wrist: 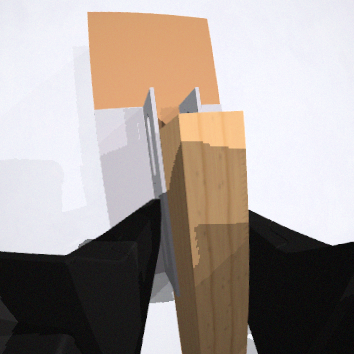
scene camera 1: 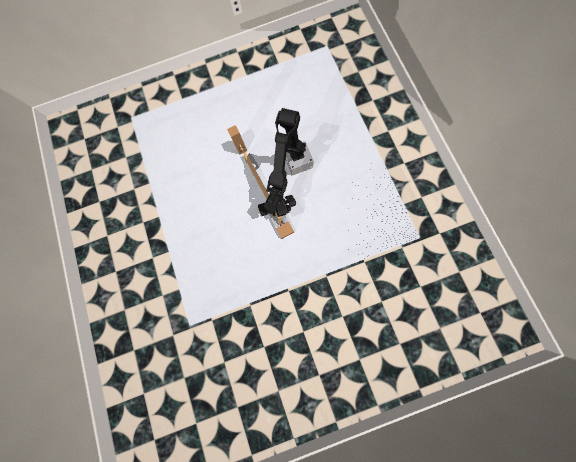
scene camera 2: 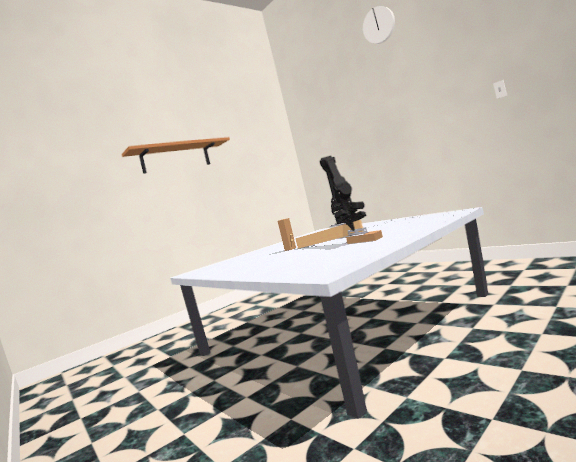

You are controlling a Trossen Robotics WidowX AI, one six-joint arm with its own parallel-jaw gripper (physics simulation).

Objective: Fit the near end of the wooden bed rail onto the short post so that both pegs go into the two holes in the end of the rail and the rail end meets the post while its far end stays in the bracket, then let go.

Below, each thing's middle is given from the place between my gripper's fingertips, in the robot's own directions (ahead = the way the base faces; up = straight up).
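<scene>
Wooden bed rail (wrist: 204, 159): 18 cm to the right of my hand and 2 cm ahead of it.
</scene>
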